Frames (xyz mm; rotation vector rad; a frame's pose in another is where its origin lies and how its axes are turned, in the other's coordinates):
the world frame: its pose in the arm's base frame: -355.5 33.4 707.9 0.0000 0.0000 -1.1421
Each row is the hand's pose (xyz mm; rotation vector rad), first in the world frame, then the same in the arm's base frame.
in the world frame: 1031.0 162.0 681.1 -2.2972 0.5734 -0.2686
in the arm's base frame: 220.4 -837.0 1389.0 -1.7180 1.8252 -0.7828
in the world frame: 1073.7 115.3 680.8 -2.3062 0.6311 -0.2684
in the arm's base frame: 195.7 -895.2 1388.7 -1.6919 1.8806 -0.7691
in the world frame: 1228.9 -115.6 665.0 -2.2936 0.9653 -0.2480
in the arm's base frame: 50.2 -1132.3 1372.9 -1.4825 2.1605 -0.6920
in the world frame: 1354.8 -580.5 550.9 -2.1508 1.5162 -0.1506
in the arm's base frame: -320.3 -1440.1 1258.8 -1.0273 2.5299 -0.5135
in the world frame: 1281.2 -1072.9 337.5 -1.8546 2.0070 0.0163
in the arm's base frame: -798.7 -1577.9 1045.4 -0.4831 2.7337 -0.2972
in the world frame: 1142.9 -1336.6 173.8 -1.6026 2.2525 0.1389
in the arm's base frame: -1096.1 -1561.7 881.7 -0.1310 2.7656 -0.1662
